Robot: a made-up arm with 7 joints. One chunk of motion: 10 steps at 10 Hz.
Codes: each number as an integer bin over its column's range. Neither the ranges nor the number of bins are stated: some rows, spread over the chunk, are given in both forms.
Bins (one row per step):
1: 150 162 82 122 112 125 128
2: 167 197 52 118 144 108 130
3: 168 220 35 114 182 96 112
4: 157 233 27 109 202 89 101
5: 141 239 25 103 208 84 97
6: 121 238 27 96 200 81 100
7: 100 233 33 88 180 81 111
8: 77 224 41 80 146 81 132
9: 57 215 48 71 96 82 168
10: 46 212 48 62 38 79 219
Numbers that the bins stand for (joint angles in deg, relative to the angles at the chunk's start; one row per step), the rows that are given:
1: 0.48 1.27 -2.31 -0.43 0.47 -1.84 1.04
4: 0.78 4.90 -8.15 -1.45 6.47 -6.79 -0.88
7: -1.68 4.90 -7.51 -3.10 5.00 -7.89 -0.17
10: -4.02 3.83 -5.92 -5.15 -4.47 -8.16 7.48
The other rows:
2: 1.21 3.06 -5.50 -0.74 2.60 -4.18 1.18
3: 1.26 4.24 -7.30 -1.06 5.14 -5.83 -0.10
5: 0.09 5.21 -8.36 -1.92 6.87 -7.47 -1.16
6: -0.78 5.16 -8.15 -2.47 6.34 -7.89 -0.95
8: -2.68 4.44 -6.66 -3.73 2.73 -7.89 1.32
9: -3.54 3.98 -5.92 -4.44 -0.60 -7.75 3.87

